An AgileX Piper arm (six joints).
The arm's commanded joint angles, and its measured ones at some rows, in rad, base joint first. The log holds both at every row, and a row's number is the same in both.
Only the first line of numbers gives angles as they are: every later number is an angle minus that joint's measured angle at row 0.
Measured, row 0: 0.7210, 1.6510, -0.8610, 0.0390, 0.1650, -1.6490
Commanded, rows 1 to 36: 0.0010, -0.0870, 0.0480, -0.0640, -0.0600, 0.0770; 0.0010, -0.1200, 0.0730, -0.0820, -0.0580, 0.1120; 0.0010, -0.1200, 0.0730, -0.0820, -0.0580, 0.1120; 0.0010, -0.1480, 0.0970, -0.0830, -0.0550, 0.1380; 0.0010, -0.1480, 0.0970, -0.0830, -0.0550, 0.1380; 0.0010, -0.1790, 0.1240, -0.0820, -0.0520, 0.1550; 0.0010, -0.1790, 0.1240, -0.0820, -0.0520, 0.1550; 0.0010, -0.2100, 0.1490, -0.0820, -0.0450, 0.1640; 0.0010, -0.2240, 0.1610, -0.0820, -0.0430, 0.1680; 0.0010, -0.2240, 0.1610, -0.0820, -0.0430, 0.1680; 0.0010, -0.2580, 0.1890, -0.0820, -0.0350, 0.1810; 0.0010, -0.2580, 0.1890, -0.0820, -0.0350, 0.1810; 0.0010, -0.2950, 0.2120, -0.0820, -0.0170, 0.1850; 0.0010, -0.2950, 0.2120, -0.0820, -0.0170, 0.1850; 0.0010, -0.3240, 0.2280, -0.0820, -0.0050, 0.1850; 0.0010, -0.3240, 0.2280, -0.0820, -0.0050, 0.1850; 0.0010, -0.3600, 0.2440, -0.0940, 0.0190, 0.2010; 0.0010, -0.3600, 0.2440, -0.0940, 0.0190, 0.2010; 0.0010, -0.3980, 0.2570, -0.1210, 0.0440, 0.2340; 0.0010, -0.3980, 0.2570, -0.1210, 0.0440, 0.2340; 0.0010, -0.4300, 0.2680, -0.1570, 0.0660, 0.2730; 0.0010, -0.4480, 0.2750, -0.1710, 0.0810, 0.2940; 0.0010, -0.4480, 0.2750, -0.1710, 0.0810, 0.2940; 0.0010, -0.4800, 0.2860, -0.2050, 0.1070, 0.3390; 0.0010, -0.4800, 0.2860, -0.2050, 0.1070, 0.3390; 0.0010, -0.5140, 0.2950, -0.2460, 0.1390, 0.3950; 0.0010, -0.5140, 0.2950, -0.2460, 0.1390, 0.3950; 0.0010, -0.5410, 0.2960, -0.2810, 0.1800, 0.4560; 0.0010, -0.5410, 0.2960, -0.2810, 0.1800, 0.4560; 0.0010, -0.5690, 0.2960, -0.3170, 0.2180, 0.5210; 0.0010, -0.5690, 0.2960, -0.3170, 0.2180, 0.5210; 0.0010, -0.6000, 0.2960, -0.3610, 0.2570, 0.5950; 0.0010, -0.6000, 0.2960, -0.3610, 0.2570, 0.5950; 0.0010, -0.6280, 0.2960, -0.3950, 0.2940, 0.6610; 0.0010, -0.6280, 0.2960, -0.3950, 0.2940, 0.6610; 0.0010, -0.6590, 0.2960, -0.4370, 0.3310, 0.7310
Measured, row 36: 0.0010, -0.6070, 0.3010, -0.3540, 0.3320, 0.6330
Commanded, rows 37 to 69: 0.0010, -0.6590, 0.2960, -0.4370, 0.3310, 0.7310; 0.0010, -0.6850, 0.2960, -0.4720, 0.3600, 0.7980; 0.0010, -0.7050, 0.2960, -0.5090, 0.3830, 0.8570; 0.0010, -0.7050, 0.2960, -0.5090, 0.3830, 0.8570; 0.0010, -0.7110, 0.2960, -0.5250, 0.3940, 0.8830; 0.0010, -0.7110, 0.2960, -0.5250, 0.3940, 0.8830; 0.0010, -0.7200, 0.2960, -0.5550, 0.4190, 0.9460; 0.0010, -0.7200, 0.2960, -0.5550, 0.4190, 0.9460; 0.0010, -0.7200, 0.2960, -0.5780, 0.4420, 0.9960; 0.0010, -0.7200, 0.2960, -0.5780, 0.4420, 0.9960; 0.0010, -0.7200, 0.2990, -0.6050, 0.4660, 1.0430; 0.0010, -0.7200, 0.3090, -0.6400, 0.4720, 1.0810; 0.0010, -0.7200, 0.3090, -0.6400, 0.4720, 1.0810; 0.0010, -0.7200, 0.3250, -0.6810, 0.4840, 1.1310; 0.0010, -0.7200, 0.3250, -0.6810, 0.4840, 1.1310; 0.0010, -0.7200, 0.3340, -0.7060, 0.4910, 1.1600; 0.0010, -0.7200, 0.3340, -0.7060, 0.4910, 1.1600; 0.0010, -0.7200, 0.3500, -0.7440, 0.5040, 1.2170; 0.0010, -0.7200, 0.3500, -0.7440, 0.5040, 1.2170; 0.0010, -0.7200, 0.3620, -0.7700, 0.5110, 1.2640; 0.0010, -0.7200, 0.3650, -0.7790, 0.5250, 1.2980; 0.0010, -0.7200, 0.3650, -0.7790, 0.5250, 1.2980; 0.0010, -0.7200, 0.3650, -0.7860, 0.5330, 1.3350; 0.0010, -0.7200, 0.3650, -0.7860, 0.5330, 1.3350; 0.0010, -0.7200, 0.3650, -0.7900, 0.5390, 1.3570; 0.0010, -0.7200, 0.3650, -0.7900, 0.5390, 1.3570; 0.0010, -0.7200, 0.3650, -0.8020, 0.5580, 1.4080; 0.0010, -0.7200, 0.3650, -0.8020, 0.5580, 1.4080; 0.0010, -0.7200, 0.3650, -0.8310, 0.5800, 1.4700; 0.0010, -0.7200, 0.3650, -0.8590, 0.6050, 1.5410; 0.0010, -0.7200, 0.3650, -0.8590, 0.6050, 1.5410; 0.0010, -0.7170, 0.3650, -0.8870, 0.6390, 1.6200; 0.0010, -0.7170, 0.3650, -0.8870, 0.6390, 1.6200
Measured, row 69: 0.0020, -0.7040, 0.3700, -0.7810, 0.6030, 1.5120
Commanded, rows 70 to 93: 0.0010, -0.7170, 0.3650, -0.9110, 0.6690, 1.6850; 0.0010, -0.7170, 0.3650, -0.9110, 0.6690, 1.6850; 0.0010, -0.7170, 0.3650, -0.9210, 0.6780, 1.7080; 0.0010, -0.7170, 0.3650, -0.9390, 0.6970, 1.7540; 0.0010, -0.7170, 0.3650, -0.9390, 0.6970, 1.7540; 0.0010, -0.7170, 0.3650, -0.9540, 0.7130, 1.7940; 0.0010, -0.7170, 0.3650, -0.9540, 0.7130, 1.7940; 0.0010, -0.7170, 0.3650, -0.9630, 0.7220, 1.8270; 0.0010, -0.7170, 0.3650, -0.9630, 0.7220, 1.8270; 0.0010, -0.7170, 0.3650, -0.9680, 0.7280, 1.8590; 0.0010, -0.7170, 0.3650, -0.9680, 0.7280, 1.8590; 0.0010, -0.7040, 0.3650, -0.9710, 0.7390, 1.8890; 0.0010, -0.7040, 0.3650, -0.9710, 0.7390, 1.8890; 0.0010, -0.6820, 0.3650, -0.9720, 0.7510, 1.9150; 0.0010, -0.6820, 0.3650, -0.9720, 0.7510, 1.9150; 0.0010, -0.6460, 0.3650, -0.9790, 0.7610, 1.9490; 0.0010, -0.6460, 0.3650, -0.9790, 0.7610, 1.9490; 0.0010, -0.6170, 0.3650, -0.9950, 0.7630, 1.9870; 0.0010, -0.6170, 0.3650, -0.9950, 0.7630, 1.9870; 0.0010, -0.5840, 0.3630, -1.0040, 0.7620, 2.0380; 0.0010, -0.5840, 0.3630, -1.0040, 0.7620, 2.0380; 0.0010, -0.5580, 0.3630, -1.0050, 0.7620, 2.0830; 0.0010, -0.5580, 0.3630, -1.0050, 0.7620, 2.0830; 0.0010, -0.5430, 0.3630, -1.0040, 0.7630, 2.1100
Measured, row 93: 0.0020, -0.5720, 0.3700, -0.9170, 0.7490, 2.0460
